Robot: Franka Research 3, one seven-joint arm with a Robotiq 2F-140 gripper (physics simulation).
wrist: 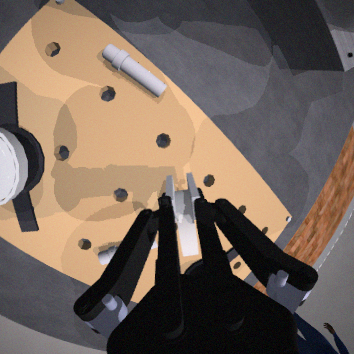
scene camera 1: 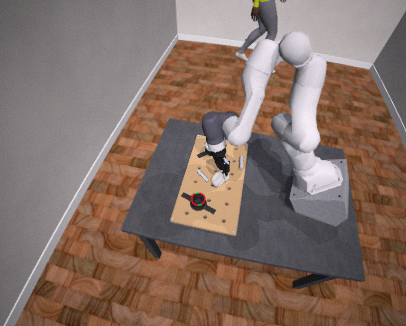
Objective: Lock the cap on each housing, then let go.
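My gripper (scene camera 1: 226, 173) (wrist: 179, 182) is shut on a white cap (scene camera 1: 218, 179) (wrist: 188, 242) and holds it over the middle of the board, apart from both housings. The cap's edge shows between the fingers in the wrist view; the rest is hidden. The near black housing (scene camera 1: 198, 205) stands on the board with its top uncovered, showing a red ring with green marks. At the far end, another black housing (wrist: 35, 159) carries a white cap (wrist: 9, 166); the arm hides most of it in the scene view, where its dark bar shows. Whether that cap is locked I cannot tell.
The tan board (scene camera 1: 215, 218) (wrist: 240, 185) with several holes lies on the dark table (scene camera 1: 280, 235). One grey pin (scene camera 1: 241, 162) (wrist: 137, 72) lies near its robot-side edge. Another pin (scene camera 1: 202, 175) (wrist: 106, 255) lies on the opposite side. The robot's base block (scene camera 1: 320, 207) stands at the right.
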